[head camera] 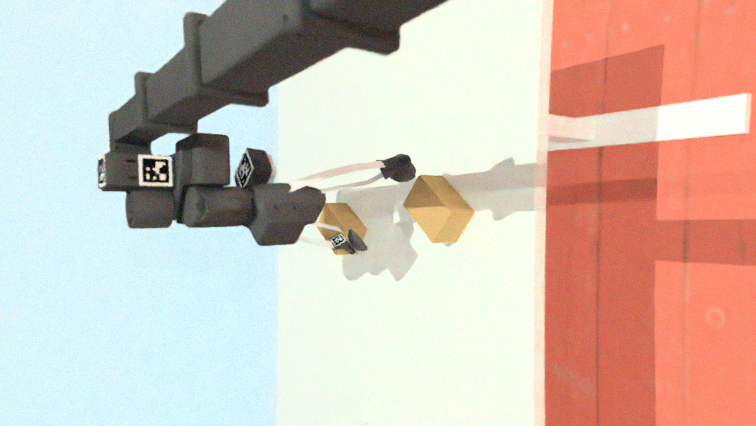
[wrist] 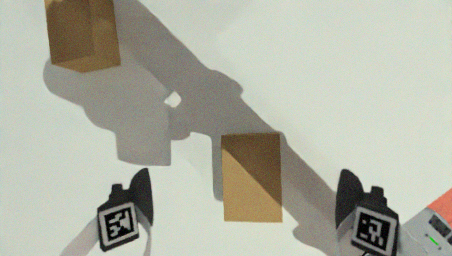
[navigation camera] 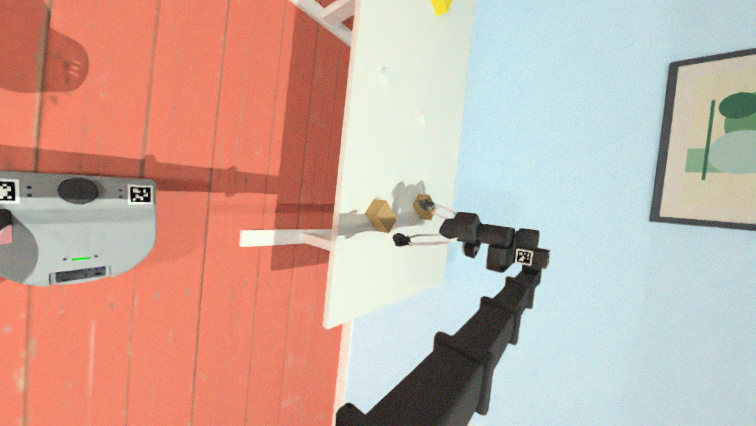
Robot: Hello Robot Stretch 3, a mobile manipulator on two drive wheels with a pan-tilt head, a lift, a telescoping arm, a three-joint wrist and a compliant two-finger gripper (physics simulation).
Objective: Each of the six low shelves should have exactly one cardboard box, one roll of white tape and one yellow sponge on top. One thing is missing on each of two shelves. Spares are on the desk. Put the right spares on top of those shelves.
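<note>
A cardboard box [head camera: 439, 209] [navigation camera: 380, 215] [wrist: 252, 177] stands on the white desk [head camera: 402, 343] [navigation camera: 370, 158] [wrist: 350, 75], nearer its front edge. A second cardboard box [head camera: 342, 227] [navigation camera: 423, 207] [wrist: 82, 35] stands nearer the wall. My gripper [head camera: 378, 204] [navigation camera: 413, 222] [wrist: 242, 188] is open above the desk, with nothing between its fingers. In the wrist view the front box appears between the fingertips, below them. Two faint white tape rolls [navigation camera: 383, 75] [navigation camera: 421, 117] lie farther along the desk. Part of a yellow sponge [navigation camera: 440, 6] shows at the top. The low shelves do not show.
My arm [head camera: 238, 58] [navigation camera: 449, 359] reaches over the desk beside the pale blue wall [head camera: 132, 317] [navigation camera: 555, 132]. A white desk leg [head camera: 687, 120] [navigation camera: 269, 237] stands below the front edge. My base [navigation camera: 105, 227] [wrist: 427, 230] is on the red plank floor. A framed picture [navigation camera: 662, 142] hangs on the wall.
</note>
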